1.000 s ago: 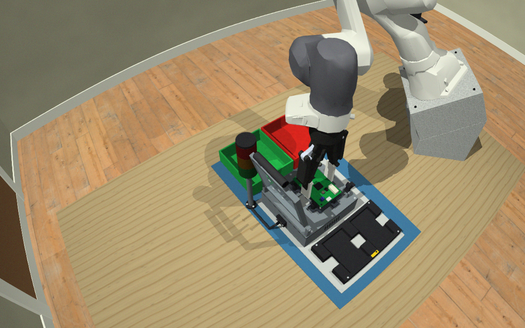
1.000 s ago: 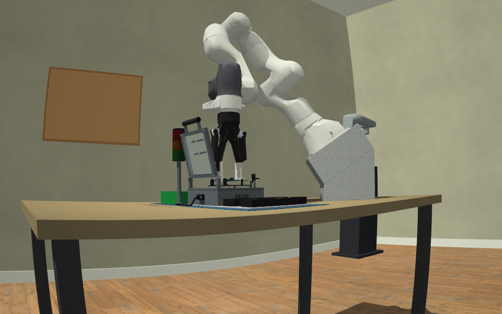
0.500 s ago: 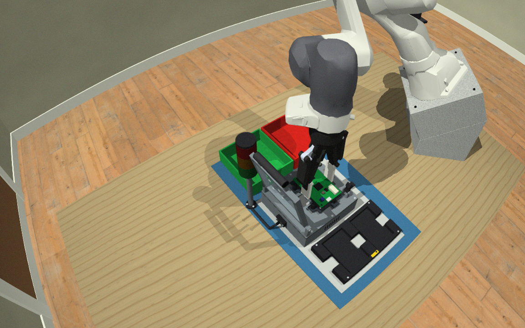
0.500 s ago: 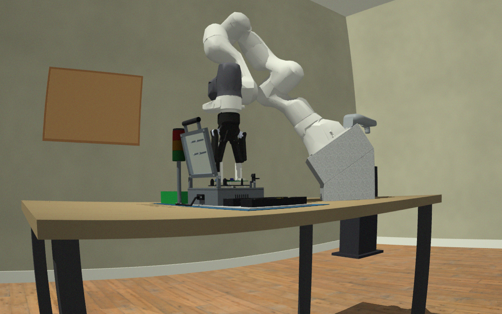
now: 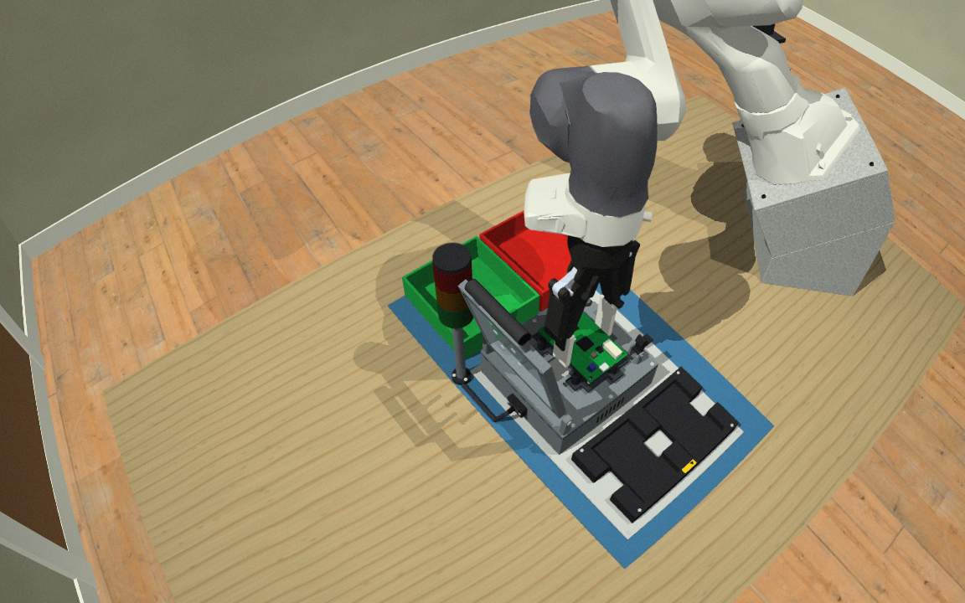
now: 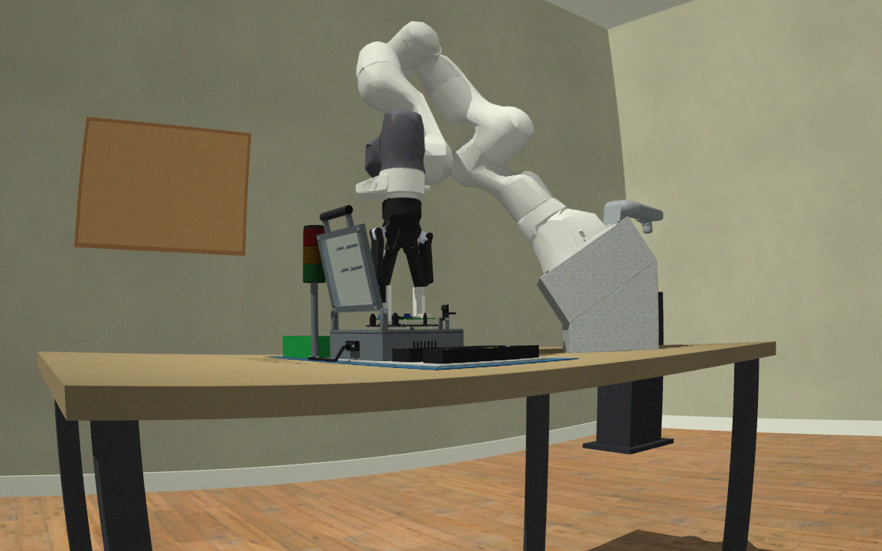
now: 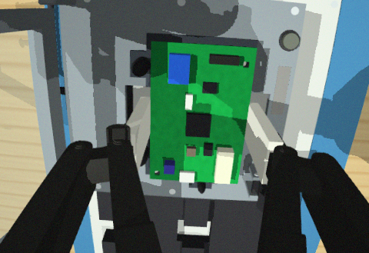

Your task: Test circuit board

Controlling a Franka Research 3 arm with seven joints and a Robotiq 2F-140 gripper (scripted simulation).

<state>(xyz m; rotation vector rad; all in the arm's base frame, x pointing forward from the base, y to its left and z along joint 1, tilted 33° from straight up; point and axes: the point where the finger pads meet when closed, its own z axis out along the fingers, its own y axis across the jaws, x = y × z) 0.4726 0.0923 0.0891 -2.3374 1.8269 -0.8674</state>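
Now: hand 20 mm above the green circuit board. From my hand the other things lie so: clear lid (120 mm ahead, 80 mm above, 20 mm to the left); then latch hook (70 mm behind, 50 mm to the left, 20 mm below); then tester plate (30 mm below, 10 mm to the left, 10 mm ahead).
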